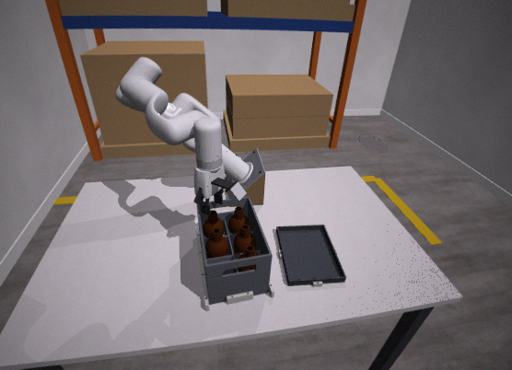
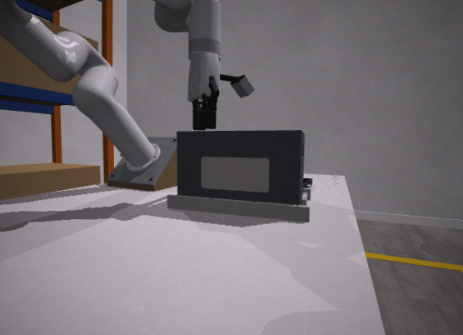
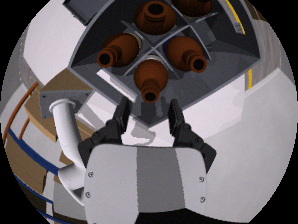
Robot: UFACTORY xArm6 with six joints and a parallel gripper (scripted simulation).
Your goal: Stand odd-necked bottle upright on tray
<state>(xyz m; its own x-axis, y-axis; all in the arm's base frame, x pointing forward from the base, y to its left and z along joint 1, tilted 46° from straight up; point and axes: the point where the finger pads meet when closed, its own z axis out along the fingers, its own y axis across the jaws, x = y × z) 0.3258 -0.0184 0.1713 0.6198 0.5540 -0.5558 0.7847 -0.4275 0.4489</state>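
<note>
Now: the glass bottle 11 cm below my hand, 9 cm to the left of it and 1 cm behind it. The rest, counted from my hand: dark grey crate 12 cm below, 9 cm ahead, 5 cm to the left; dark tray 33 cm to the left, 19 cm below, 7 cm ahead.
</note>
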